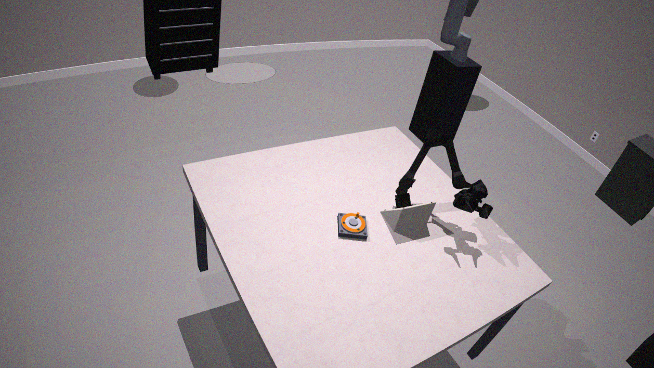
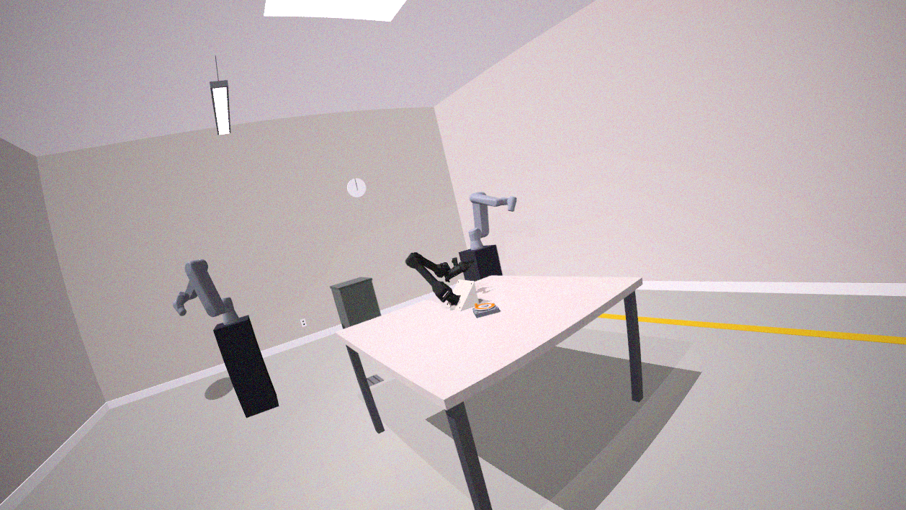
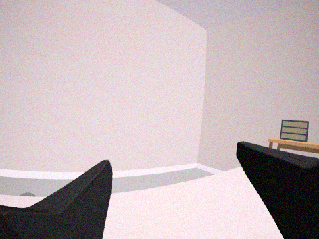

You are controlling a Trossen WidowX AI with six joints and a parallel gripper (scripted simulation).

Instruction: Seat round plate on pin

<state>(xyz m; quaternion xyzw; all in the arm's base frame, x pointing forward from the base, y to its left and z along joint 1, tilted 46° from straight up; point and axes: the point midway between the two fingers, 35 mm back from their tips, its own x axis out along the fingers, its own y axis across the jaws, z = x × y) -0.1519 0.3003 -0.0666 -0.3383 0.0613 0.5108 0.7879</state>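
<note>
Right now my gripper tip is 430 mm short of the square grey base, 290 mm to the left of it and 190 mm above it.
</note>
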